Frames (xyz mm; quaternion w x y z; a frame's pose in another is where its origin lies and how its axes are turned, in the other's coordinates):
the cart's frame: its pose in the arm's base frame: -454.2 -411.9 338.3 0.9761 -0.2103 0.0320 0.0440
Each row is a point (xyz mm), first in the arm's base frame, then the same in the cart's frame.
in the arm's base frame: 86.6 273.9 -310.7
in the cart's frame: 639.8 833.4 -283.0
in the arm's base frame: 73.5 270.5 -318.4
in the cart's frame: 627.2 834.7 -292.0
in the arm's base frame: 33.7 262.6 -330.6
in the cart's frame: 588.0 836.5 -308.1
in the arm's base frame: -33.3 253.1 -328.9
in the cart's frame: 520.6 833.8 -313.4
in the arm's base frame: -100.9 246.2 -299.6
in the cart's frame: 450.5 822.3 -292.6
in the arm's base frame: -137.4 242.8 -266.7
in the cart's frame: 411.3 809.5 -265.7
